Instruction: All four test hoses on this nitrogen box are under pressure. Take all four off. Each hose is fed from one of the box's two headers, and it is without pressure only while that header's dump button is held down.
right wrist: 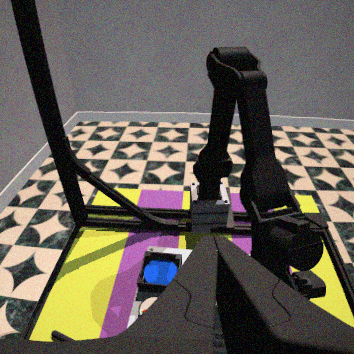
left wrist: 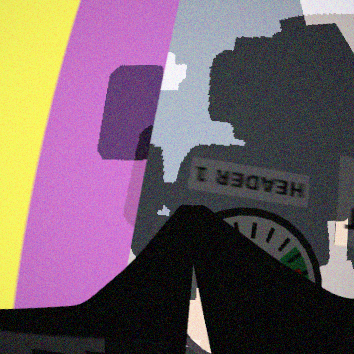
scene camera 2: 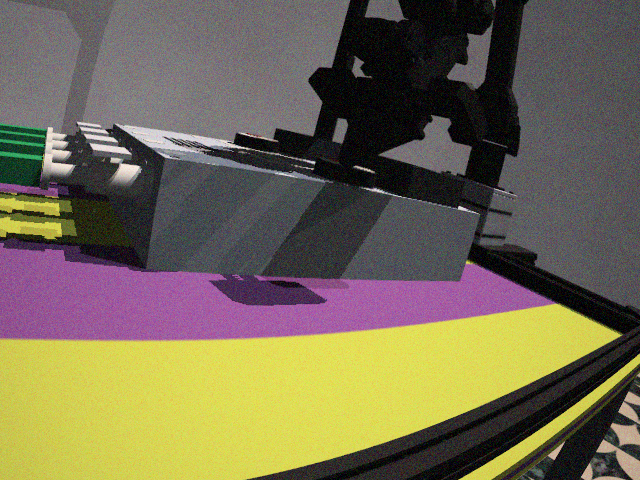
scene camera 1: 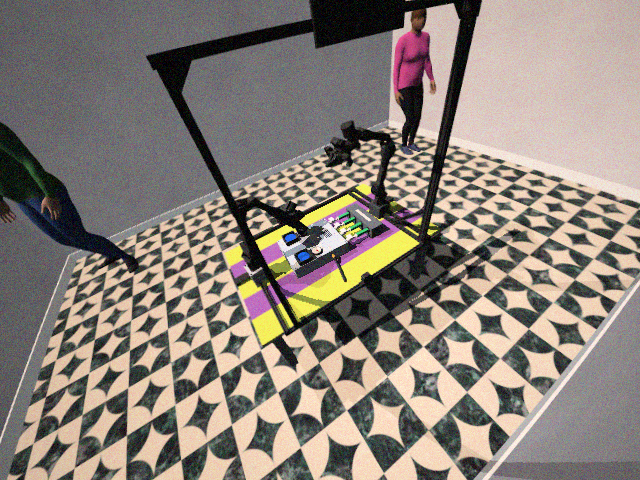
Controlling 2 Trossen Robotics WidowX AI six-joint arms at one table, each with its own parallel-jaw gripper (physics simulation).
Labels:
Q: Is the right gripper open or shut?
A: Shut.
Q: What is the right gripper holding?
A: Nothing.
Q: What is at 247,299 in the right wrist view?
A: The right gripper.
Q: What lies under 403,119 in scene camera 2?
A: The left gripper.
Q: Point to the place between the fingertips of the left gripper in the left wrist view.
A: At 190,216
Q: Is the left gripper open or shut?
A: Shut.

